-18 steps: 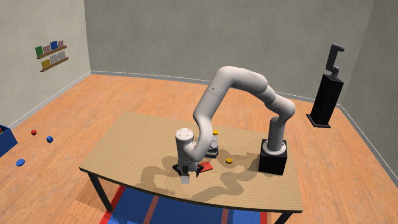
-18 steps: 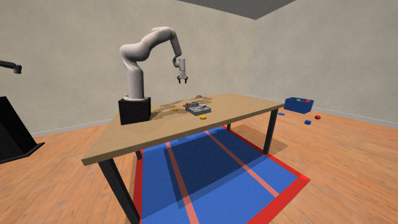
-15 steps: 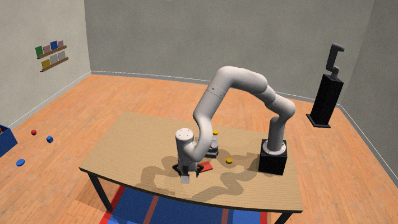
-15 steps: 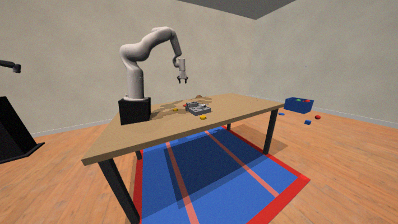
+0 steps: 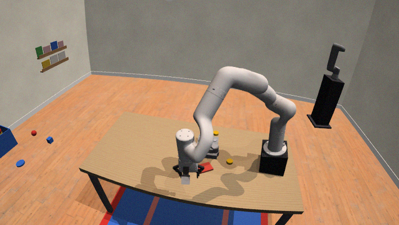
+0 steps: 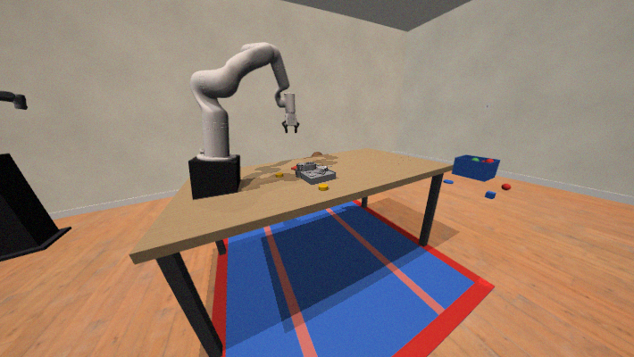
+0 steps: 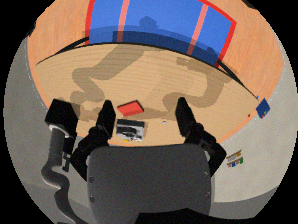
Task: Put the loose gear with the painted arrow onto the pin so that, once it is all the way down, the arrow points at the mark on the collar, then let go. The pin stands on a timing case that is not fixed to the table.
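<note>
My hand is 70 mm past the toothed gear, 570 mm to the left of it and 200 mm above it. From my hand the other things lie so: small grey disc 110 mm ahead, 420 mm to the right, 250 mm below; red flat tile 90 mm behind, 300 mm to the right, 240 mm below.
</note>
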